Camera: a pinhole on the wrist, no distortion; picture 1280 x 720 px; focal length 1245.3 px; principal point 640.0 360.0 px. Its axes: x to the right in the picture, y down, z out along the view. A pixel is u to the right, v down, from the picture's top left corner.
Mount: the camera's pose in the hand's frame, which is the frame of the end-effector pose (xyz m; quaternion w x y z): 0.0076 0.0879 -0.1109 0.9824 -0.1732 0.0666 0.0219
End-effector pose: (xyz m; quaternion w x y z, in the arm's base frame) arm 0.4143 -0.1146 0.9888 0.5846 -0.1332 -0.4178 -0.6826
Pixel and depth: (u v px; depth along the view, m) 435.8 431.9 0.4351
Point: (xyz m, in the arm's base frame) 0.5627 0.1161 1.2709
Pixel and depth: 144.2 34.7 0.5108
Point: 0.4360 0.2915 1.2320
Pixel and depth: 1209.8 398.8 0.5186
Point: 0.4861 -0.0727 1.5174
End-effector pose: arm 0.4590 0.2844 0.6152 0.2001 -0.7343 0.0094 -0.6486
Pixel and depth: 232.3 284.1 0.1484
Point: 0.5228 0.1818 0.5522
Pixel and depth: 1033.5 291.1 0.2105
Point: 0.5882 0.1410 0.6579
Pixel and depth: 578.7 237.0 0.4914
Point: 0.8686 0.1810 0.5670
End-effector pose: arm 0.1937 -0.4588 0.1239 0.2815 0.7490 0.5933 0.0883
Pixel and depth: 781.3 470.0 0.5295
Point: 0.6610 -0.4942 -0.0322
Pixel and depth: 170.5 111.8 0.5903
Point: 0.5414 -0.7684 -0.1776
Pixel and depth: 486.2 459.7 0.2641
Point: 0.4232 -0.5219 0.1173
